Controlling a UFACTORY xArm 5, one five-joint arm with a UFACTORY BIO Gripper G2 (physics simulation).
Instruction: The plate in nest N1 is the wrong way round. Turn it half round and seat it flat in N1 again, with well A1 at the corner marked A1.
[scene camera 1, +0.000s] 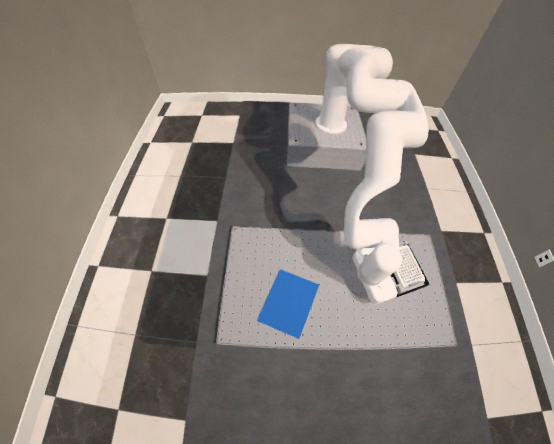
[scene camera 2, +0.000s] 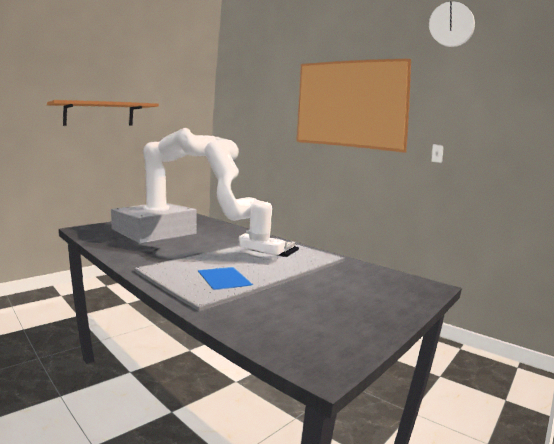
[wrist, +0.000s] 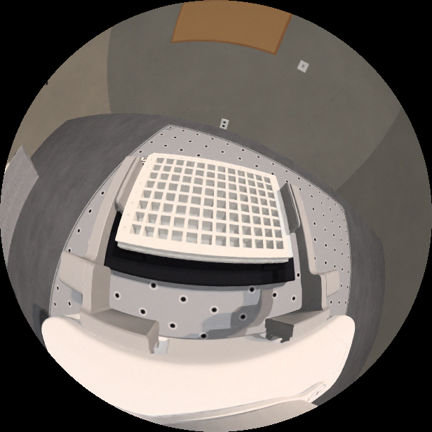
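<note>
The white plate (scene camera 1: 411, 265) (scene camera 2: 290, 245) (wrist: 205, 200), a grid of square wells, is between the gripper's two fingers. My gripper (wrist: 208, 196) is shut on the plate, one finger at each short side. The plate looks about level and a little above the black nest N1 (scene camera 1: 413, 291) (scene camera 2: 289, 252) (wrist: 200, 272). In the wrist view the nest shows along the plate's near edge and at its near left corner. A small pale label (wrist: 144, 159) lies by the plate's far left corner; its text is too small to read. Well A1 cannot be made out.
A flat blue rectangle (scene camera 1: 288, 304) (scene camera 2: 225, 278) lies left of the gripper in scene camera 1, on the grey perforated board (scene camera 1: 350, 330) (scene camera 2: 190, 295) (wrist: 320, 220). The arm stands on a grey block (scene camera 1: 325, 157) (scene camera 2: 172, 225) at the back of the dark table (scene camera 1: 320, 395) (scene camera 2: 340, 340).
</note>
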